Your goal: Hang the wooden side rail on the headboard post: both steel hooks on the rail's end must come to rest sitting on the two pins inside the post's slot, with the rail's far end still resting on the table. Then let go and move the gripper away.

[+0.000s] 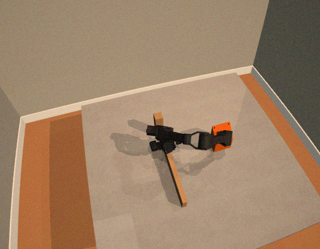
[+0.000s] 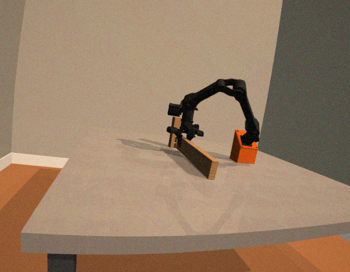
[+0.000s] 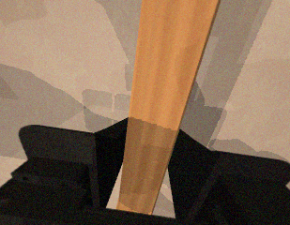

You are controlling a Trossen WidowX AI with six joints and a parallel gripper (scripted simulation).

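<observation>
The wooden headboard post is 1 cm ahead of my gripper tip, 16 cm to the right of it and 5 cm above it.
</observation>
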